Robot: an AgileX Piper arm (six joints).
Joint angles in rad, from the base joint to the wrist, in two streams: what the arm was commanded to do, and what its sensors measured. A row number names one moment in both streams.
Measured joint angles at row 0:
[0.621, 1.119, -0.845, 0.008, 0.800, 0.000]
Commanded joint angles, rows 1 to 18:
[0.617, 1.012, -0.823, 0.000, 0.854, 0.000]
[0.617, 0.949, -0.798, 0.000, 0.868, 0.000]
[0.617, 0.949, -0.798, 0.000, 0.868, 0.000]
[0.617, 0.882, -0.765, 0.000, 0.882, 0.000]
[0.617, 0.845, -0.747, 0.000, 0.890, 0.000]
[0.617, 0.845, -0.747, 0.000, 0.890, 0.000]
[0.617, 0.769, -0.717, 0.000, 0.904, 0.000]
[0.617, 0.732, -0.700, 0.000, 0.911, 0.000]
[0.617, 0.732, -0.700, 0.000, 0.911, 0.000]
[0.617, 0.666, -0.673, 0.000, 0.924, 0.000]
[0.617, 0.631, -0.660, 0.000, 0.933, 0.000]
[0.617, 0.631, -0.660, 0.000, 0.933, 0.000]
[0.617, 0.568, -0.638, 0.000, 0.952, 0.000]
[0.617, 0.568, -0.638, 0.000, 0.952, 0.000]
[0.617, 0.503, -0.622, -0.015, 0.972, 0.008]
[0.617, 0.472, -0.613, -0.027, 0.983, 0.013]
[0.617, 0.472, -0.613, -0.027, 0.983, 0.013]
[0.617, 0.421, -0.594, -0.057, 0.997, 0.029]
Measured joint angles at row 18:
[0.621, 0.494, -0.618, -0.016, 0.968, 0.000]
